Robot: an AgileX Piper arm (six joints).
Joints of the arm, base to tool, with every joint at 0 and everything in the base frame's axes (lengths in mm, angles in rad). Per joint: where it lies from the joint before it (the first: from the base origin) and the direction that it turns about. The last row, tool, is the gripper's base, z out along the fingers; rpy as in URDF.
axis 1: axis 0 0 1 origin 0 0 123
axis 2: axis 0 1 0 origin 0 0 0
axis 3: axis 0 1 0 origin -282.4 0 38.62
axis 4: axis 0.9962 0 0.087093 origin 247.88 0 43.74
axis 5: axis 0 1 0 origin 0 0 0
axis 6: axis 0.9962 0 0.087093 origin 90.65 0 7.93
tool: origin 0 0 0 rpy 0 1.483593 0
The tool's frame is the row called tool.
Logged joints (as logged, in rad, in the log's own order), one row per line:
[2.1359, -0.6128, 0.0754, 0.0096, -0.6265, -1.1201]
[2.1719, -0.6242, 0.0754, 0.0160, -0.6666, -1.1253]
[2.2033, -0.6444, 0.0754, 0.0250, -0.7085, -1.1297]
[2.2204, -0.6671, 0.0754, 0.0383, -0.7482, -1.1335]
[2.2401, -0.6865, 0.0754, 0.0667, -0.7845, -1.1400]
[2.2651, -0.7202, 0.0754, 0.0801, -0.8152, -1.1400]
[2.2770, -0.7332, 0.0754, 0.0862, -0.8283, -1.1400]
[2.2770, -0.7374, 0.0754, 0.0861, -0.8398, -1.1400]
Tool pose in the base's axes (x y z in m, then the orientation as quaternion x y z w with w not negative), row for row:
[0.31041, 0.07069, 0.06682, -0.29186, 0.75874, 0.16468, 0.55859]
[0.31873, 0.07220, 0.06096, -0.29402, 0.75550, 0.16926, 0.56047]
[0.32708, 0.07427, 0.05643, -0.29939, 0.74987, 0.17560, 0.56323]
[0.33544, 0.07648, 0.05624, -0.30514, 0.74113, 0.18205, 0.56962]
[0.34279, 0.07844, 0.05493, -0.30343, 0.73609, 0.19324, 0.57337]
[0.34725, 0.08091, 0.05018, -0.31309, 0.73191, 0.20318, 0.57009]
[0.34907, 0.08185, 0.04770, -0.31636, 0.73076, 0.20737, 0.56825]
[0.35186, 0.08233, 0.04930, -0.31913, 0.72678, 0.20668, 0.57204]
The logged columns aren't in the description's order. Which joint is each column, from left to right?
Columns, left to right: axis 2, axis 4, axis 1, axis 6, axis 3, axis 5.
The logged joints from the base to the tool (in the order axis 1, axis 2, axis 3, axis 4, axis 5, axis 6), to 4 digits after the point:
[0.0754, 2.1359, -0.6265, -0.6128, -1.1201, 0.0096]
[0.0754, 2.1719, -0.6666, -0.6242, -1.1253, 0.0160]
[0.0754, 2.2033, -0.7085, -0.6444, -1.1297, 0.0250]
[0.0754, 2.2204, -0.7482, -0.6671, -1.1335, 0.0383]
[0.0754, 2.2401, -0.7845, -0.6865, -1.1400, 0.0667]
[0.0754, 2.2651, -0.8152, -0.7202, -1.1400, 0.0801]
[0.0754, 2.2770, -0.8283, -0.7332, -1.1400, 0.0862]
[0.0754, 2.2770, -0.8398, -0.7374, -1.1400, 0.0861]

